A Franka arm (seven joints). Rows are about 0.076 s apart.
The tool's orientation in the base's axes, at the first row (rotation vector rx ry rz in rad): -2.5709 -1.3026 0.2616
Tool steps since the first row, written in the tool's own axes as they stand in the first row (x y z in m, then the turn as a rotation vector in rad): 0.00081 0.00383 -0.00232 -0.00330 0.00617 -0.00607; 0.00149 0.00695 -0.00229 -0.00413 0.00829 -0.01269; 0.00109 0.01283 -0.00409 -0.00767 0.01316 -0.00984; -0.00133 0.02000 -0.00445 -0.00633 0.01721 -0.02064; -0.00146 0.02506 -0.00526 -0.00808 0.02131 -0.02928
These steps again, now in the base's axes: 0.00403 -0.00185 0.00103 0.00442 -0.00703 0.00411; 0.00681 -0.00307 0.00004 0.00734 -0.00982 0.00983; 0.01156 -0.00700 0.00002 0.00823 -0.01507 0.00583; 0.01572 -0.01310 -0.00165 0.01501 -0.01778 0.01485; 0.01974 -0.01620 -0.00238 0.01945 -0.02273 0.02195
